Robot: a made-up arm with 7 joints.
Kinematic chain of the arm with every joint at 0, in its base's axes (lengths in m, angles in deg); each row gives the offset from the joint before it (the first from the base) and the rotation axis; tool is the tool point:
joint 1: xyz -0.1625 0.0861 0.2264 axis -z
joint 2: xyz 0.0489 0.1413 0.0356 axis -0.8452 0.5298 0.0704
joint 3: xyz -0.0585 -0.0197 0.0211 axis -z
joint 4: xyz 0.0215 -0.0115 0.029 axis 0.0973 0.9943 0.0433
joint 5: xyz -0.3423 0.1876 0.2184 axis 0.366 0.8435 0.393
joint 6: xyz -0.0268 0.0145 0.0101 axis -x
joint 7: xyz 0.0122 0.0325 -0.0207 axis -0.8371 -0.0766 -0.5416
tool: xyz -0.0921 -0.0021 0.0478
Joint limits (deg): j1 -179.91..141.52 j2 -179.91..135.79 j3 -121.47..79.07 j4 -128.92..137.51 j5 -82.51..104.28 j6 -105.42..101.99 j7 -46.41..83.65
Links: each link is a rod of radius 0.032 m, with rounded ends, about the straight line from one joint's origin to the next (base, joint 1, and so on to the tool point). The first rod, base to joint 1, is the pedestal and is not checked.
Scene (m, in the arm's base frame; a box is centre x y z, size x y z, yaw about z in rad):
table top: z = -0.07
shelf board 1: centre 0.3 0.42 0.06 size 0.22 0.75 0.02 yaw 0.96
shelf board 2: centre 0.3 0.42 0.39 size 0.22 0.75 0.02 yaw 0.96
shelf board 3: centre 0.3 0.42 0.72 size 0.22 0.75 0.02 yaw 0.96
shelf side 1: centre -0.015 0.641 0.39 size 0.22 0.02 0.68 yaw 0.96
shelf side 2: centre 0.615 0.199 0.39 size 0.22 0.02 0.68 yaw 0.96
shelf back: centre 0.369 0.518 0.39 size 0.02 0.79 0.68 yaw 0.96
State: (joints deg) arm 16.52 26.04 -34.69 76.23 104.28 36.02 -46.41
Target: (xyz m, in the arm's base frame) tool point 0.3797 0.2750 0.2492
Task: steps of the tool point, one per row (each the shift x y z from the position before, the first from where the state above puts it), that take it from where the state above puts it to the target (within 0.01 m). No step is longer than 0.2 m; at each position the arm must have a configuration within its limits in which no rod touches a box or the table.
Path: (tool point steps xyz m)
1: 0.0724 -0.0685 -0.0354
2: 0.0482 -0.0973 -0.0272
3: 0.0143 -0.1145 -0.0176
4: -0.0246 -0.1178 -0.0080
5: -0.0627 -0.1062 -0.0004
6: 0.0678 0.0945 -0.1082
7: 0.0114 0.1210 -0.1176
8: 0.0362 0.0498 -0.0060
9: 0.0290 0.0445 -0.0031
10: 0.0243 0.0336 0.0091

